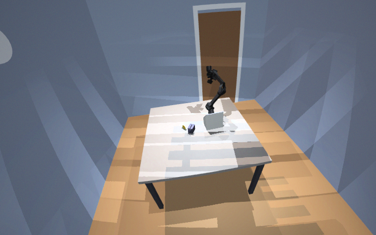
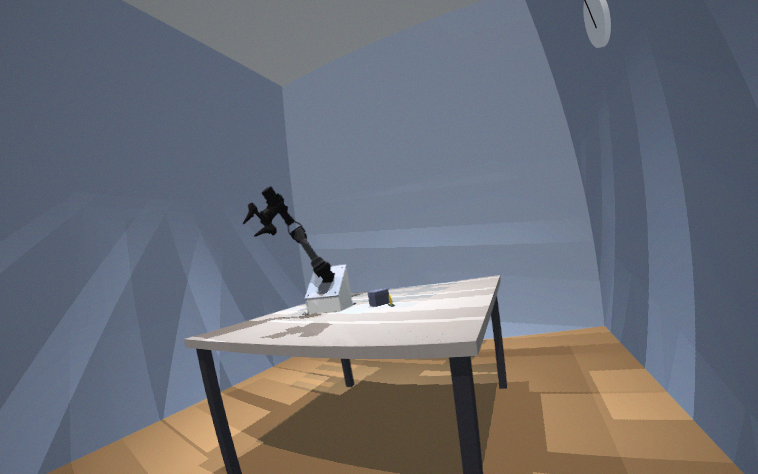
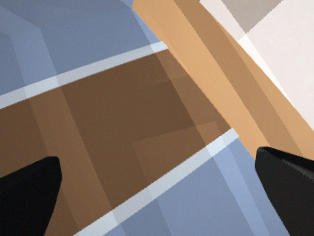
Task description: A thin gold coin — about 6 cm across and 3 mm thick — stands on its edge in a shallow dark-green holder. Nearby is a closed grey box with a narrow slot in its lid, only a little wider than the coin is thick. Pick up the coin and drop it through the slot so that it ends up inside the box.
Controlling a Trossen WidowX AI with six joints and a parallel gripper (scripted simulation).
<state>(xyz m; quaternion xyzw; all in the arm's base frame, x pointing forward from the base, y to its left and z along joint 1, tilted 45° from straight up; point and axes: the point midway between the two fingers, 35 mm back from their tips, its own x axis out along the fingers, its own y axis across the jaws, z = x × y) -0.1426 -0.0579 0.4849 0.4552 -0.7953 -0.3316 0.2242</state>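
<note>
My gripper tip is now 50 cm short of the gold coin, 44 cm above it and 38 cm to the right of it.
</note>
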